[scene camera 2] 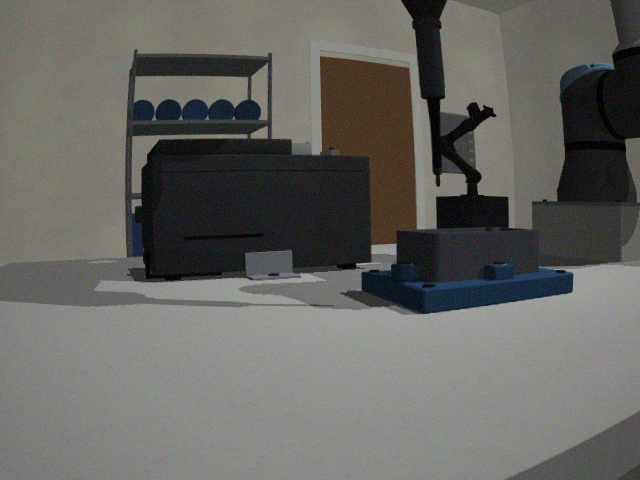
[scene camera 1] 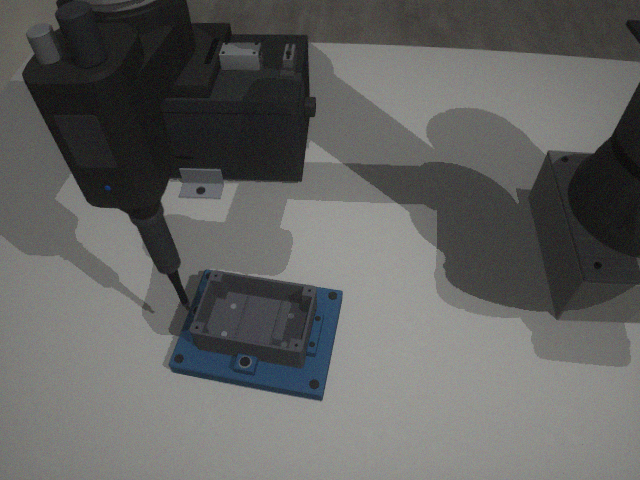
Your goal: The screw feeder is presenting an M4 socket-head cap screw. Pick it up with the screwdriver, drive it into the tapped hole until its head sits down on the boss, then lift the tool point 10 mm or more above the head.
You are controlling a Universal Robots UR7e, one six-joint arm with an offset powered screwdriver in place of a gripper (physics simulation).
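Note:
There's a dark cover [scene camera 2: 164, 147] that I can see here.

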